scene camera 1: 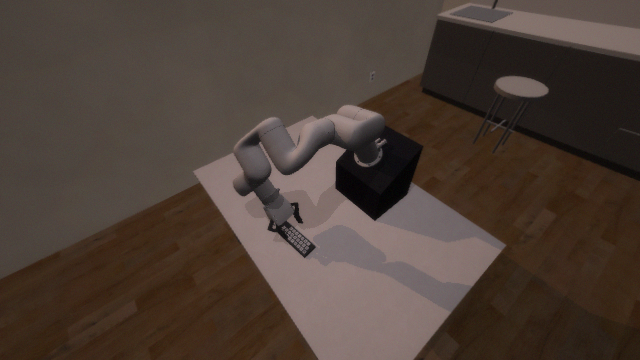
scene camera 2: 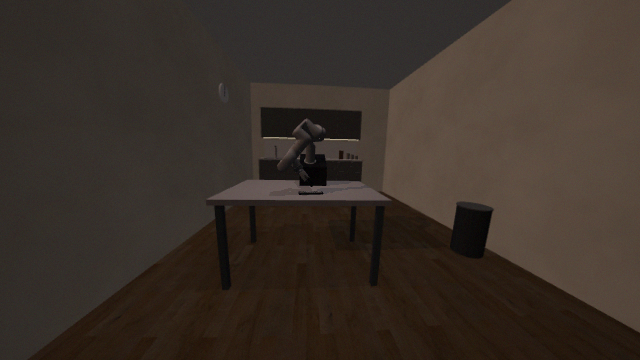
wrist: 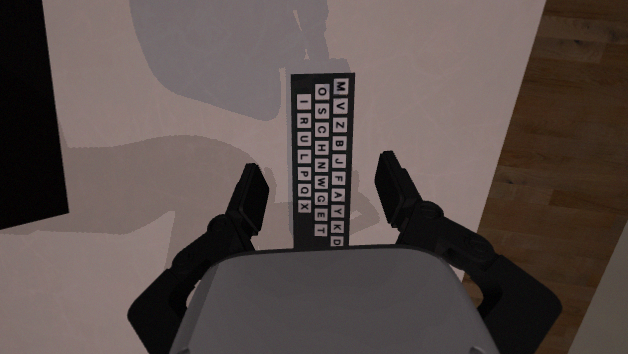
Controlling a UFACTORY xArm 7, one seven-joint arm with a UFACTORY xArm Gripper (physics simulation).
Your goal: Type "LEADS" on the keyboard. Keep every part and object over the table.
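Frame: origin at the arm's base, x ahead, y down, z left, level; centimetres.
Seen in the pictures: gripper, fingertip midpoint: (scene camera 1: 293, 230) (scene camera 2: 311, 184) (wrist: 318, 171); arm's base, link origin: (scene camera 1: 368, 155) (scene camera 2: 310, 161).
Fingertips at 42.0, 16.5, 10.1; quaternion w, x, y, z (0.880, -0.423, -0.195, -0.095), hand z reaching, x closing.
Observation:
Pixels of each thing's top centre, then the offset from my fingertips to it, as dx, dy, dz. Level surfaces: height alone.
- dark keyboard, top centre: (wrist: 321, 169) (scene camera 1: 294, 236) (scene camera 2: 310, 191) +0.3, +5.6, -0.4
- L key, top centre: (wrist: 304, 156) -2.0, +5.6, +0.3
- E key, top centre: (wrist: 321, 214) +2.0, +5.6, -5.2
- S key, top centre: (wrist: 322, 110) -1.8, +5.6, +5.3
- D key, top centre: (wrist: 337, 242) +4.8, +5.6, -7.7
- white table, surface height: dy +7.4
A dark keyboard (scene camera 1: 302, 248) (scene camera 2: 310, 193) (wrist: 310, 227) with white letter keys lies flat on the table. In the wrist view its rows run top to bottom. The L key (wrist: 304, 157) is in the left row, the E key (wrist: 321, 215) and S key (wrist: 322, 111) in the middle row, and the A key (wrist: 338, 195) and D key (wrist: 337, 241) in the right row. The D key is close to the gripper housing's edge. My gripper (scene camera 1: 286, 225) (wrist: 318, 171) is open and empty above the keyboard, with one finger to each side of it in the wrist view.
The white table (scene camera 1: 360, 300) (scene camera 2: 250, 194) (wrist: 440, 75) carries the black base block (scene camera 1: 355, 192) (wrist: 25, 125) of the arm. In the wrist view the table's edge runs down the right side, with wooden floor beyond. A stool (scene camera 1: 521, 87) and a bin (scene camera 2: 471, 230) stand away from the table.

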